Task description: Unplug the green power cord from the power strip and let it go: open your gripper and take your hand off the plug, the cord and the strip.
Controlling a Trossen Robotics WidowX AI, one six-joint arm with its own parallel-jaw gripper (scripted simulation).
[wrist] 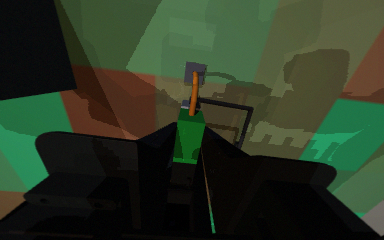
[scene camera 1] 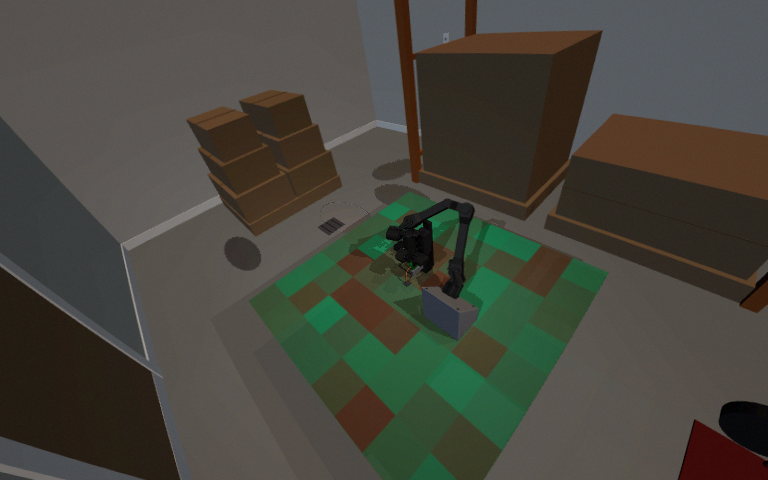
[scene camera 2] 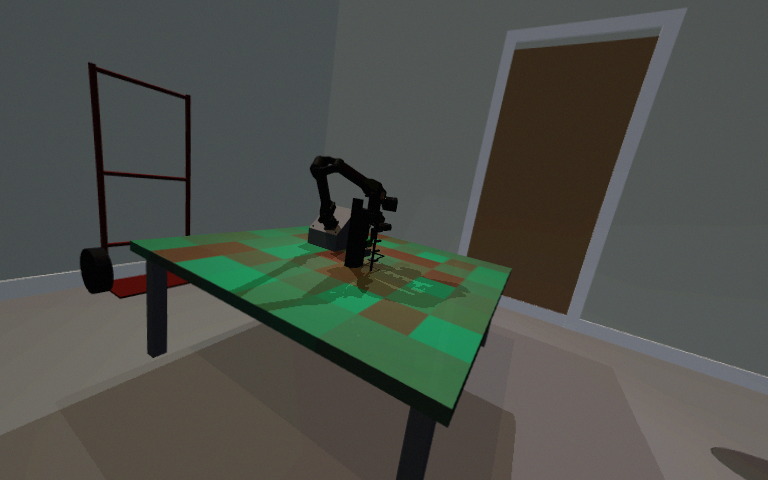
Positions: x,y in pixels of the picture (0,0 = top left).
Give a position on a tall black block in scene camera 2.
357,204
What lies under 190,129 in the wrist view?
A green plug.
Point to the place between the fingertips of my gripper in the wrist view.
189,128
